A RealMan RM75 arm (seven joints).
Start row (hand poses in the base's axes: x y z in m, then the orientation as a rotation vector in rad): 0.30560 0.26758 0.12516 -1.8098 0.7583 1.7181
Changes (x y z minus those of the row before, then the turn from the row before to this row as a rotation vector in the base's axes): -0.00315 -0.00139 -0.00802 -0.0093 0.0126 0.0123; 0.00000 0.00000 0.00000 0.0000 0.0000 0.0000; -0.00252 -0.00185 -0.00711 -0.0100 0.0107 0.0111; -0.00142 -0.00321 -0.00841 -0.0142 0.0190 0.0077; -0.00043 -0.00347 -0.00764 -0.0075 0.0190 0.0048; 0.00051 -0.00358 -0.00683 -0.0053 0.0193 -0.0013; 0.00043 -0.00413 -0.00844 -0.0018 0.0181 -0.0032; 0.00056 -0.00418 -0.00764 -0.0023 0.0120 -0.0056; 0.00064 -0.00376 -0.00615 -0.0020 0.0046 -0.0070; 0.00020 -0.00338 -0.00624 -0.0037 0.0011 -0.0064; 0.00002 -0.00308 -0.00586 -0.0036 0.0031 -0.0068; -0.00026 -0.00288 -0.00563 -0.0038 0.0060 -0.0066; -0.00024 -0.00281 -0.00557 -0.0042 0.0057 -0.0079; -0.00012 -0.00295 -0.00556 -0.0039 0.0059 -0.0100; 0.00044 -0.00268 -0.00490 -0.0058 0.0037 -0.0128
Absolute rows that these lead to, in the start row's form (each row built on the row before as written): 0.30245 0.26619 0.11714 -1.8150 0.7631 1.7381; 0.30245 0.26619 0.11714 -1.8150 0.7631 1.7381; 0.29993 0.26434 0.11003 -1.8212 0.7687 1.7554; 0.29851 0.26113 0.10162 -1.8215 0.7845 1.7788; 0.29808 0.25766 0.09398 -1.8152 0.7957 1.8010; 0.29859 0.25408 0.08715 -1.8028 0.8095 1.8198; 0.29902 0.24995 0.07871 -1.7876 0.8206 1.8364; 0.29958 0.24577 0.07107 -1.7756 0.8317 1.8451; 0.30022 0.24201 0.06492 -1.7681 0.8407 1.8452; 0.30042 0.23863 0.05868 -1.7648 0.8498 1.8419; 0.30044 0.23555 0.05282 -1.7596 0.8598 1.8404; 0.30018 0.23267 0.04719 -1.7524 0.8709 1.8419; 0.29994 0.22986 0.04162 -1.7446 0.8833 1.8422; 0.29982 0.22691 0.03606 -1.7349 0.8969 1.8414; 0.30026 0.22423 0.03116 -1.7258 0.9136 1.8362
